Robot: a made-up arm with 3 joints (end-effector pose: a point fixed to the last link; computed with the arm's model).
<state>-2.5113 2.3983 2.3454</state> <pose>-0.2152 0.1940 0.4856 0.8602 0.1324 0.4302 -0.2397</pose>
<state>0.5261 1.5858 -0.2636</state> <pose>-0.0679 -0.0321 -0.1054 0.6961 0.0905 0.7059 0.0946</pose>
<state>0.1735 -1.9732 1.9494</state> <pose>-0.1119 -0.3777 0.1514 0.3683 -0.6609 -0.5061 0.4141</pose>
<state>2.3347 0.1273 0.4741</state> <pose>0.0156 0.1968 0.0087 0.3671 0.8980 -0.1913 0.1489</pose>
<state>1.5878 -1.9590 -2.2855</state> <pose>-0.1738 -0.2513 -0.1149 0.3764 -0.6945 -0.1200 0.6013</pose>
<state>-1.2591 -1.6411 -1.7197</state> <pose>-0.0708 0.1851 0.3494 0.6860 0.1861 -0.6900 -0.1365</pose>
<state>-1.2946 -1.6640 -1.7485</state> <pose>-0.0778 0.1943 0.3460 0.6866 0.1918 -0.6898 -0.1260</pose>
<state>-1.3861 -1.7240 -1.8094</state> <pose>-0.0964 0.2160 0.3339 0.6908 0.2022 -0.6878 -0.0940</pose>
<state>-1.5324 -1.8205 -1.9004</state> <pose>-0.1267 0.2457 0.3099 0.7025 0.2155 -0.6770 -0.0412</pose>
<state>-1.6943 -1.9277 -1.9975</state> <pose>-0.1606 0.2711 0.2792 0.7220 0.2259 -0.6538 0.0157</pose>
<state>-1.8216 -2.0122 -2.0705</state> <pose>-0.1869 0.2851 0.2535 0.7414 0.2297 -0.6279 0.0584</pose>
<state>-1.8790 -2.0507 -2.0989</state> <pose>-0.1986 0.2896 0.2414 0.7509 0.2289 -0.6145 0.0782</pose>
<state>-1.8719 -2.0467 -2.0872</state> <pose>-0.1972 0.2884 0.2420 0.7495 0.2268 -0.6170 0.0791</pose>
